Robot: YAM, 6 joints.
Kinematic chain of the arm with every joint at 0, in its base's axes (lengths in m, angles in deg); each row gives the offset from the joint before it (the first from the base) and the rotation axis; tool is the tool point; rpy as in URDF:
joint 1: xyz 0 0 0.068 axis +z
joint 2: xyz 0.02 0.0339 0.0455 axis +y
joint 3: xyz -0.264 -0.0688 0 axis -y
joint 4: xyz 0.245 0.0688 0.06 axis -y
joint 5: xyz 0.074 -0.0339 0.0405 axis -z
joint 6: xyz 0.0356 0 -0.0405 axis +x
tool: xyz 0 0 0 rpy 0 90 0
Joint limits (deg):
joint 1: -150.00..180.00
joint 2: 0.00..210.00
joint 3: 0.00..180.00
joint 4: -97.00..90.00
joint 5: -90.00..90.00
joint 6: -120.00..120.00
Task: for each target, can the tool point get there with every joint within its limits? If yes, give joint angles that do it. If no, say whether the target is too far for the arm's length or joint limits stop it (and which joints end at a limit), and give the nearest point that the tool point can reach.
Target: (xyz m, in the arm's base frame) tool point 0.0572 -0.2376 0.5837
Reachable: yes | joints 97.14 28.14 113.30 -0.52 49.86 -18.46
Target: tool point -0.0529 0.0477 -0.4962
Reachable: no: joint limits stop it (at a limit: joint 2) | nearest point -0.0911 0.0821 -0.3577 | short by 0.148 m
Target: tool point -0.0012 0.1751 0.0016
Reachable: yes | joints 83.09 147.58 51.24 -81.81 -38.72 7.19
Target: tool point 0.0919 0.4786 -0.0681
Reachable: yes | joints 78.92 166.85 86.74 74.54 -2.91 -18.49
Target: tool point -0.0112 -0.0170 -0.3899
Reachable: no: joint limits stop it (at a limit: joint 2) | nearest point -0.0325 -0.0494 -0.3268 | short by 0.074 m
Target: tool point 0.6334 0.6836 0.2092
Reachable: no: too far | nearest point 0.4366 0.4712 0.1788 | short by 0.291 m
